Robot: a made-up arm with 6 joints. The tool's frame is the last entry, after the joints. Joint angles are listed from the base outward.
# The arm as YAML. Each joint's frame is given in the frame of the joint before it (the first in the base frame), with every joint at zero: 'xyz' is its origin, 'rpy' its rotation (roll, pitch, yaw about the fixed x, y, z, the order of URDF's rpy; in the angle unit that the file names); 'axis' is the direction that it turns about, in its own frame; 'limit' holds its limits. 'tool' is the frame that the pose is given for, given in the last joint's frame.
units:
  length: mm
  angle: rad
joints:
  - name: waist
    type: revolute
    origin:
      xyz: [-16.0, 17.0, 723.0]
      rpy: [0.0, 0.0, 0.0]
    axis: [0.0, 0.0, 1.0]
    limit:
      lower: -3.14
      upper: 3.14
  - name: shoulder
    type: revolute
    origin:
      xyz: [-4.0, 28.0, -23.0]
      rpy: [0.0, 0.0, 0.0]
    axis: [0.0, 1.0, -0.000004]
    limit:
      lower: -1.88
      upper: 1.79
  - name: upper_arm
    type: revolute
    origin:
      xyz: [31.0, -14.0, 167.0]
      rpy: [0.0, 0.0, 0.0]
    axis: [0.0, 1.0, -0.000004]
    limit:
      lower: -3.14
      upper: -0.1
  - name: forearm
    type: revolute
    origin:
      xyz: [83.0, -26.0, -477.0]
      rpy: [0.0, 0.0, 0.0]
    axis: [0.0, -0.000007, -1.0]
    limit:
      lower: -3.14
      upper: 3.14
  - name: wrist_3
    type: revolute
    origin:
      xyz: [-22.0, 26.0, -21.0]
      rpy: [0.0, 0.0, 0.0]
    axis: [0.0, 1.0, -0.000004]
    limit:
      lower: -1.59
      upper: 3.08
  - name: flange
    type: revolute
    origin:
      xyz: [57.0, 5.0, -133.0]
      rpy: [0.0, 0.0, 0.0]
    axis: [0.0, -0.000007, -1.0]
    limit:
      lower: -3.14
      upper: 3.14
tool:
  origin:
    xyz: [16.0, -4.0, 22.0]
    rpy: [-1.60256, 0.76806, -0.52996]
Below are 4 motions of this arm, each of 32 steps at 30 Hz.
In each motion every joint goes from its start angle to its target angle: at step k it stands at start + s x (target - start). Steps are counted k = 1, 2, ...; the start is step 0. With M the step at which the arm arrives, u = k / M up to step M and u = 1 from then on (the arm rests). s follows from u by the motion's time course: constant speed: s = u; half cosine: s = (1 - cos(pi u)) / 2; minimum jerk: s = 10 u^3 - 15 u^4 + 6 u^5.
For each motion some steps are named. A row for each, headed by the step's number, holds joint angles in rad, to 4 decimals.
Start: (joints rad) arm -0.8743 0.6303 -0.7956 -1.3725 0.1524 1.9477
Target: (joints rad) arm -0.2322 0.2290 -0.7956 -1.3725 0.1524 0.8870
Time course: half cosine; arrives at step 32
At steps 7, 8, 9, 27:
7: -0.8014 0.5848 -0.7956 -1.3725 0.1524 1.8273
8: -0.7803 0.5715 -0.7956 -1.3725 0.1524 1.7924
9: -0.7569 0.5569 -0.7956 -1.3725 0.1524 1.7538
27: -0.2701 0.2527 -0.7956 -1.3725 0.1524 0.9496

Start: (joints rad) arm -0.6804 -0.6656 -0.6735 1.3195 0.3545 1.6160
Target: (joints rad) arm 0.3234 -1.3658 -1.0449 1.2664 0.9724 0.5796
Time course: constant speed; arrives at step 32
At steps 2, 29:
2: -0.6177 -0.7094 -0.6967 1.3162 0.3931 1.5512
29: 0.2293 -1.3002 -1.0101 1.2714 0.9145 0.6768

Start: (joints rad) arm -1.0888 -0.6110 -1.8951 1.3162 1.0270 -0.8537
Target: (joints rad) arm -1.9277 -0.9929 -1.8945 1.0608 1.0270 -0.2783
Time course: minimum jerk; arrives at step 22
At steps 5, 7, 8, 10, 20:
5: -1.1568 -0.6419 -1.8951 1.2955 1.0270 -0.8071
7: -1.2465 -0.6828 -1.8950 1.2682 1.0270 -0.7456
8: -1.3042 -0.7090 -1.8949 1.2506 1.0270 -0.7060
10: -1.4371 -0.7696 -1.8949 1.2101 1.0270 -0.6148
20: -1.9222 -0.9904 -1.8945 1.0625 1.0270 -0.2821

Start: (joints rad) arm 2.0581 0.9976 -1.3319 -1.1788 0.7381 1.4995
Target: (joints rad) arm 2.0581 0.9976 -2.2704 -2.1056 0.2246 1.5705
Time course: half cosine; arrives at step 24
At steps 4, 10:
4: 2.0581 0.9976 -1.3948 -1.2409 0.7037 1.5043
10: 2.0581 0.9976 -1.6797 -1.5223 0.5478 1.5258

